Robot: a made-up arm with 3 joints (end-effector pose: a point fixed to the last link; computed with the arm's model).
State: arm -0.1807 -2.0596 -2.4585
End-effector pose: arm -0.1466 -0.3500 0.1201 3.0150 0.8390 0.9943
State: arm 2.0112 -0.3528 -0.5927
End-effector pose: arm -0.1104 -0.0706 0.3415 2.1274 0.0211 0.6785
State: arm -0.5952 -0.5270 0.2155
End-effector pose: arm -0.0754 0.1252 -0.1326 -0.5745 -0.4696 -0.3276
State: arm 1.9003 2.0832 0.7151
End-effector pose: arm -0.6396 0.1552 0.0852 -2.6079 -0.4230 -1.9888
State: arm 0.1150 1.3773 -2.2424
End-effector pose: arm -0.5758 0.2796 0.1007 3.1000 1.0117 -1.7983
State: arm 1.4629 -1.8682 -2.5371
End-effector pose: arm -0.0836 0.0000 -0.2325 -2.7077 -0.8051 1.2155
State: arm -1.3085 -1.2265 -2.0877
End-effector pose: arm 0.0523 -0.0336 0.1688 -0.4575 0.7406 -1.7988
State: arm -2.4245 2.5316 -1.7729
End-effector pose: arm -0.6415 0.1087 0.1855 1.9546 -0.9509 -1.2837
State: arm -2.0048 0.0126 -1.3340
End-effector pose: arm -0.1685 -0.1394 -0.1986 -1.6912 -0.4182 -1.3112
